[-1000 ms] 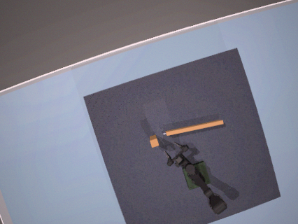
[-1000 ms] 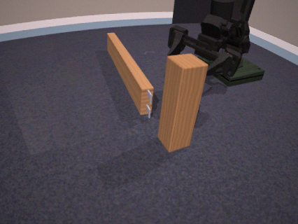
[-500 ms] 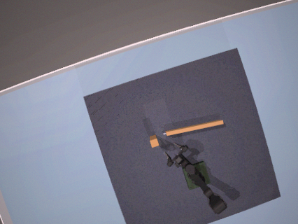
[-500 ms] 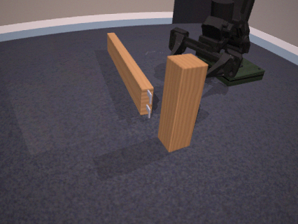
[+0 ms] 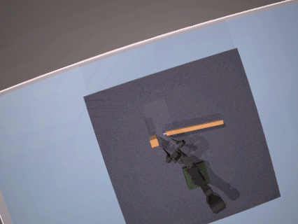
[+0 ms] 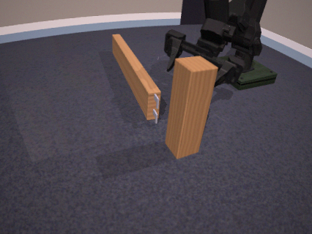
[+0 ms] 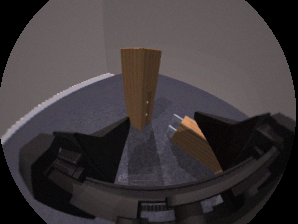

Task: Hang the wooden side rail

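The headboard post lies 50 mm ahead of my gripper tip, 70 mm to the left of it and 20 mm below it.
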